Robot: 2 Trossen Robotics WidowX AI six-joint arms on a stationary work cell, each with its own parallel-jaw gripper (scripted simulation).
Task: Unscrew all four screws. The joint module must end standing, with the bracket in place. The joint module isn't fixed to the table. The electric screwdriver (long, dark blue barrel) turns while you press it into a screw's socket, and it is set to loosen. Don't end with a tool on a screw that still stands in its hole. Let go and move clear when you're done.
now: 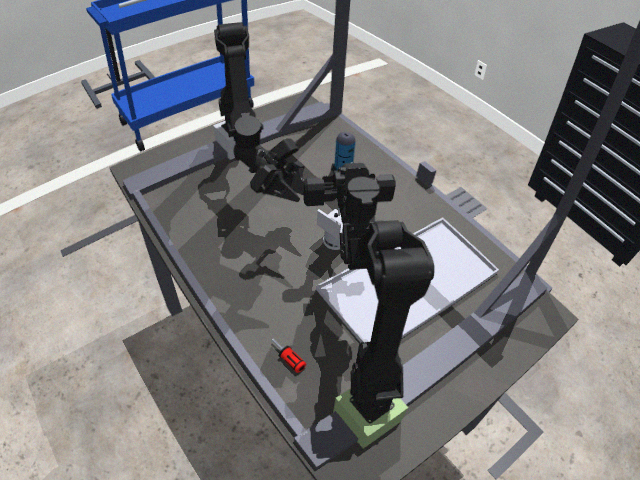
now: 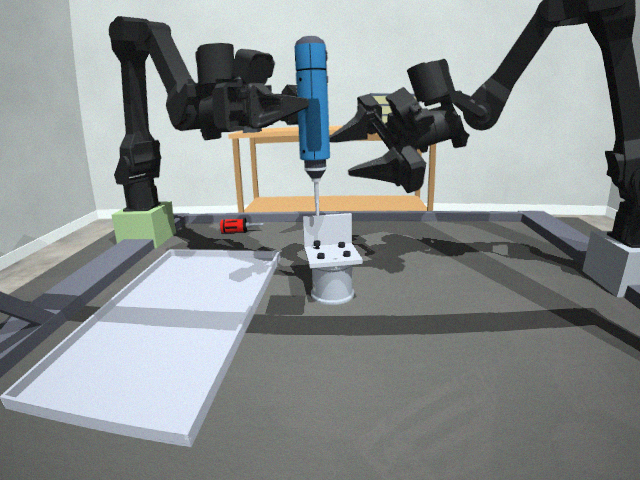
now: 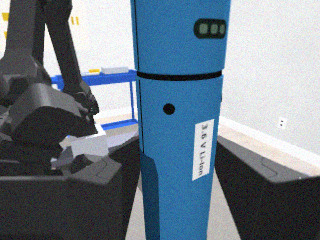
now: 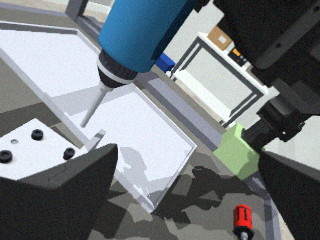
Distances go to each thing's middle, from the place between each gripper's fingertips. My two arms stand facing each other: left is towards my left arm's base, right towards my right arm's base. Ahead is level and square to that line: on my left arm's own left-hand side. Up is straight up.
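Distances from my right hand: joint module [image 2: 332, 285] 20 mm to the left, 110 mm behind, 170 mm below; white bracket [image 2: 330, 229] 20 mm to the left, 100 mm behind, 120 mm below; white tray [image 2: 146, 356] 210 mm to the left, 230 mm behind, 190 mm below.
Distances from my left hand: joint module 50 mm to the right, 20 mm behind, 240 mm below; white tray 140 mm to the left, 140 mm behind, 260 mm below; white bracket 50 mm to the right, 20 mm behind, 200 mm below.
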